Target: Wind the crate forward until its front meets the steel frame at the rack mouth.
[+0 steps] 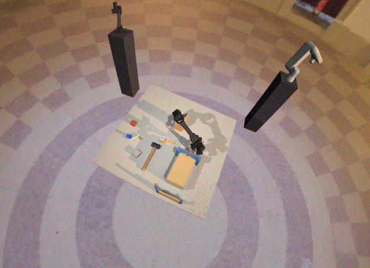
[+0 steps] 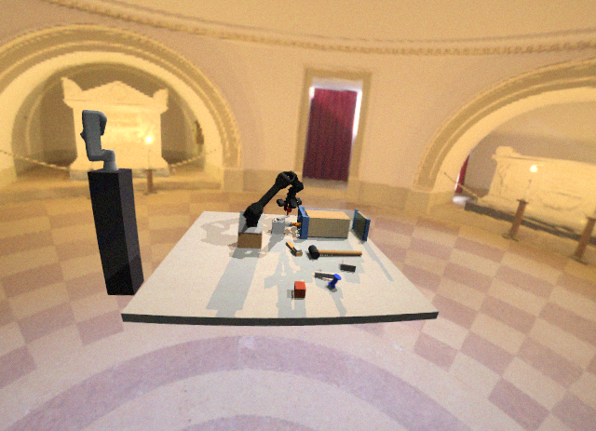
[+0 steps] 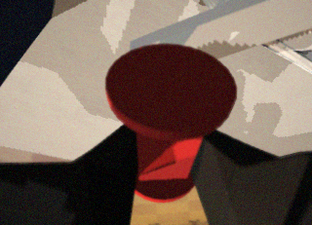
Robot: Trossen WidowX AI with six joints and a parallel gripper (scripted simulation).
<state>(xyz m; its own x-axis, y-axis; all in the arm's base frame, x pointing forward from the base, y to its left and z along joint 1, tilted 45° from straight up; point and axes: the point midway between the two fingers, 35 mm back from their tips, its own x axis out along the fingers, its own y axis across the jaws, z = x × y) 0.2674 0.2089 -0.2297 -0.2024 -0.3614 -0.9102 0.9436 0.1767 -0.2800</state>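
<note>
My gripper tip is 2 cm past the red-knobbed handle, 4 cm to the left of it and 3 cm above it. Also, from my gripper tip: winch: 8 cm behind, 9 cm to the right, 10 cm below; red knob: 1 cm ahead, 2 cm to the right; frame: 9 cm ahead, 10 cm to the right, 3 cm below.
</note>
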